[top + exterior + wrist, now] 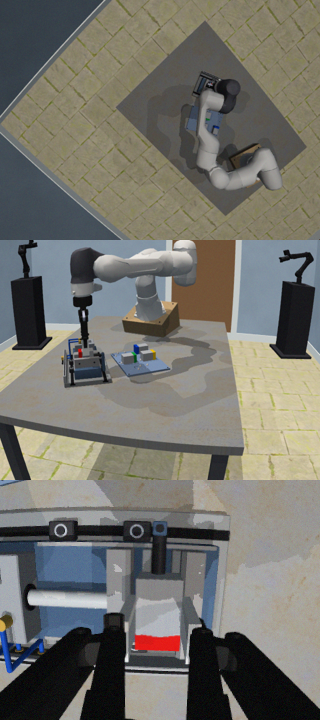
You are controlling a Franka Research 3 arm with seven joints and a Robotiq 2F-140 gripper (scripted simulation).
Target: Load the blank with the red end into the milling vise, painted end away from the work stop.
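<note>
Right now the red-ended blank is 4 cm below my hand. Round my hand: green blank: 14 cm behind, 16 cm to the left, 11 cm below; work stop rod: 1 cm behind, 4 cm to the left, 5 cm below; hosed block: 16 cm behind, 5 cm to the right, 6 cm below.
</note>
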